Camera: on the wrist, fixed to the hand. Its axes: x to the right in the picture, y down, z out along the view.
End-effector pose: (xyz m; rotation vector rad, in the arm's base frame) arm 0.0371 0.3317 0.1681 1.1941 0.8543 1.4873
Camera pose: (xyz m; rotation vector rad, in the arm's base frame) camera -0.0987 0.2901 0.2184 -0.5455 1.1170 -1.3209
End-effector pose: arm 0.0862 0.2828 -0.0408 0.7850 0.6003 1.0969
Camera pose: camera -0.0617 0.3103 -0.0329 -0.3704 0.7561 -1.9027
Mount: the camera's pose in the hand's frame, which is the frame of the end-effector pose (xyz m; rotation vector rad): -0.0265 0.0935 -0.1151 0.2432 -0.3496 -3.0911
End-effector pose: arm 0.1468 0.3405 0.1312 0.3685 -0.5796 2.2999
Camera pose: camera 0.0881 0.3238 -0.0065 0.7425 0.3544 -0.7320
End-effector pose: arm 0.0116 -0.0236 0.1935 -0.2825 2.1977 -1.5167
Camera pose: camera -0.0117 0.1179 0.1473 2.0685 0.3996 0.6953
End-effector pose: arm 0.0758 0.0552 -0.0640 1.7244 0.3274 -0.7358
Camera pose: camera 0.1439 0.1413 0.0392 0.3137 -1.6671 1.7424
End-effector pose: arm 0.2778 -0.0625 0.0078 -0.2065 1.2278 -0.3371
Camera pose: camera 0.1744 0.0372 -0.0376 1.5690 0.5729 2.4805
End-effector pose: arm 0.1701 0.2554 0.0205 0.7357 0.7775 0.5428
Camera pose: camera 0.0486 0.3407 0.0460 -0.7141 0.7369 -2.3702
